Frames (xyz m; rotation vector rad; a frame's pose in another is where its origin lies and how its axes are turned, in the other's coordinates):
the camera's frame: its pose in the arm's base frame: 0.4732 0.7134 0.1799 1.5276 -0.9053 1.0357
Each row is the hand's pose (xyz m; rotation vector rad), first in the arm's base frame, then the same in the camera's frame.
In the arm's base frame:
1: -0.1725 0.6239 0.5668 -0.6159 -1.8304 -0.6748
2: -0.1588 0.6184 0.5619 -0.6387 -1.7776 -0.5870
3: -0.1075 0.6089 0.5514 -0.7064 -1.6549 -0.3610
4: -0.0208 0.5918 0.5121 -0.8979 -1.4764 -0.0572
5: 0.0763 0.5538 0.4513 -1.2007 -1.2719 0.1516
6: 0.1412 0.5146 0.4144 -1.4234 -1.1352 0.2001
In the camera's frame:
1: 0.1444 0.7424 -0.0512 -2.4223 -0.7174 0.5724
2: 0.1447 0.7291 -0.0432 -2.4200 -0.5930 0.5721
3: 0.1527 0.6799 -0.0247 -2.3956 -0.2846 0.5987
4: 0.1462 0.5897 0.0096 -2.3856 0.1670 0.7085
5: 0.1238 0.4865 0.0681 -2.4534 0.6098 0.8559
6: 0.1128 0.4213 0.1205 -2.5503 0.8547 0.9422

